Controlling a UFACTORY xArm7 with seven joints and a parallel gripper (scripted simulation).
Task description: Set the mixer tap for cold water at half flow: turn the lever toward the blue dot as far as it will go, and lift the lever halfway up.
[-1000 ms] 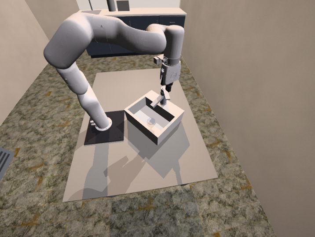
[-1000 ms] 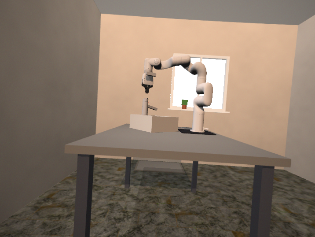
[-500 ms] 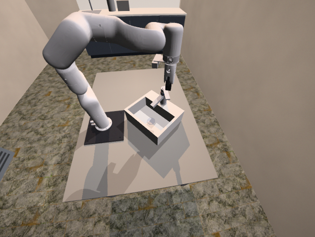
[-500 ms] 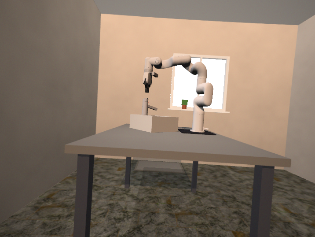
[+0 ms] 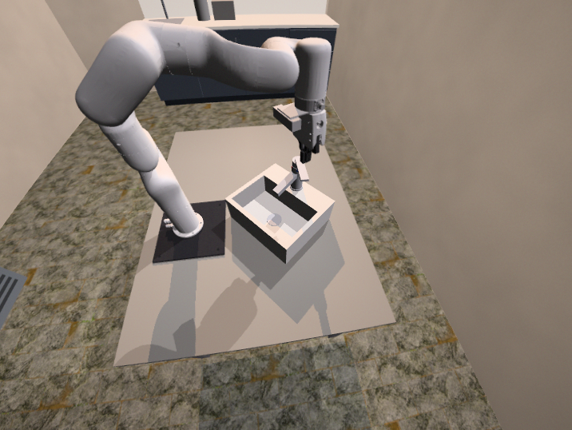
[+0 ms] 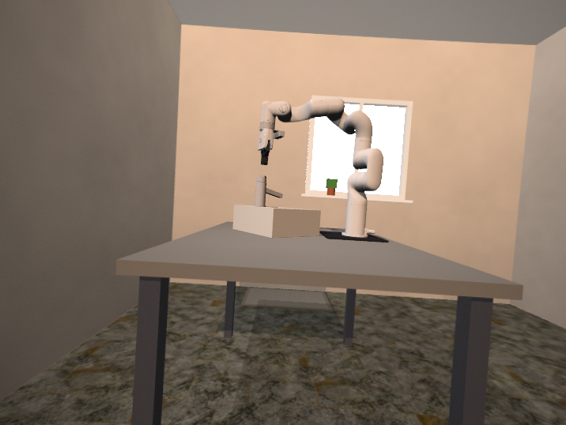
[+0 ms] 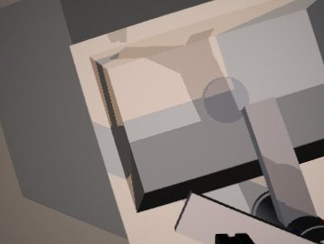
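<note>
My hand is 4 cm to the right of the lever and 8 cm above it. From my hand the other things lie so: mixer tap (1 cm behind, 6 cm to the left, 13 cm below); sink (9 cm behind, 2 cm to the left, 32 cm below).
</note>
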